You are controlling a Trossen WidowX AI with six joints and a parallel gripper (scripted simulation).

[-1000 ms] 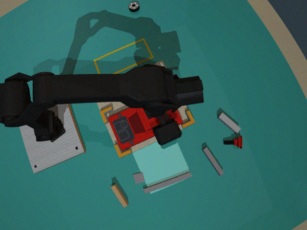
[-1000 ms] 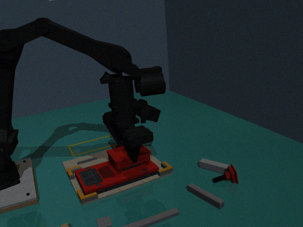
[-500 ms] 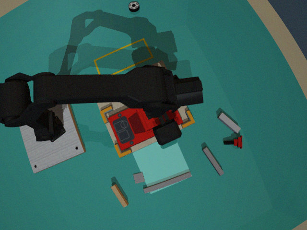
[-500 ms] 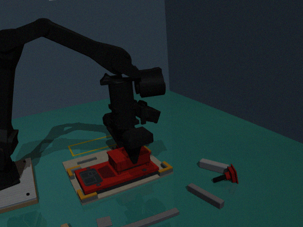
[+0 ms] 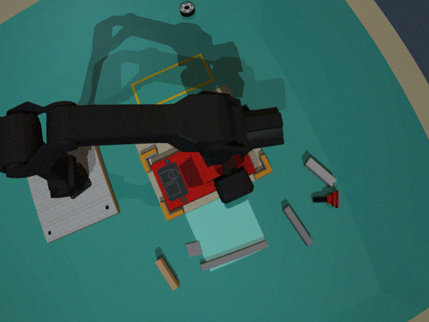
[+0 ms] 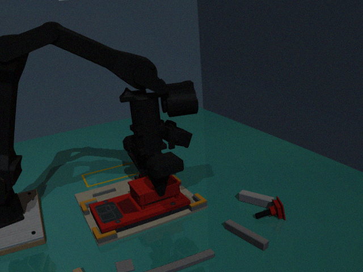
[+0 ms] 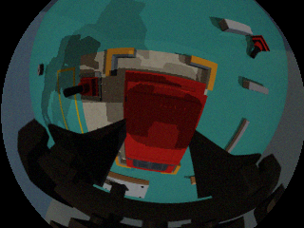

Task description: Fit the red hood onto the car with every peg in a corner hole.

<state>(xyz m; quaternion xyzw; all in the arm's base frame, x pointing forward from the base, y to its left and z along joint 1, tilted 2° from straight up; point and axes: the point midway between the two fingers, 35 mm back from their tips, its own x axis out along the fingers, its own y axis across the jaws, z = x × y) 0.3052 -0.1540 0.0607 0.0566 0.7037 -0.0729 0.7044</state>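
The red hood is 1 cm above my gripper tip. Round my gripper tip: grey engine block 2 cm below, 1 cm to the left; then long grey bar 18 cm to the right, 9 cm behind, 4 cm below; then red knob 21 cm to the right, 15 cm ahead, 3 cm below.
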